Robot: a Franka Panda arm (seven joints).
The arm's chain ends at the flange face. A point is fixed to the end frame.
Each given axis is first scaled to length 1.
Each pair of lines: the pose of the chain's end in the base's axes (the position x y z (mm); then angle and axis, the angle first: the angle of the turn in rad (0 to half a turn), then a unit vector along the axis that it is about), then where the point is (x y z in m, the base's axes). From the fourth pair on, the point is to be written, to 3 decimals.
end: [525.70, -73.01, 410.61, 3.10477, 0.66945, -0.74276, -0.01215]
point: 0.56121 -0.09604 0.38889
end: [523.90, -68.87, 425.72, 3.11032, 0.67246, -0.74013, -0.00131]
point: 0.56000 -0.09186 0.40495
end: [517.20, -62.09, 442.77, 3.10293, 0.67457, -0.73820, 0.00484]
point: 0.55349 -0.08516 0.42242
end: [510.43, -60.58, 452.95, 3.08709, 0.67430, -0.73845, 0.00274]
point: 0.546 -0.084 0.432
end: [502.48, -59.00, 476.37, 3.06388, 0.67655, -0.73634, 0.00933]
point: 0.538 -0.083 0.456
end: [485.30, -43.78, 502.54, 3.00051, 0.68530, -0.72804, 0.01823]
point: 0.521 -0.068 0.482
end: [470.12, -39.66, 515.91, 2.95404, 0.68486, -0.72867, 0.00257]
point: 0.505 -0.064 0.494
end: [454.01, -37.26, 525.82, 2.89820, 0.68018, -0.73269, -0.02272]
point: 0.486 -0.062 0.501
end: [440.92, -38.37, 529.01, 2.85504, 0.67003, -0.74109, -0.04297]
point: 0.471 -0.064 0.503
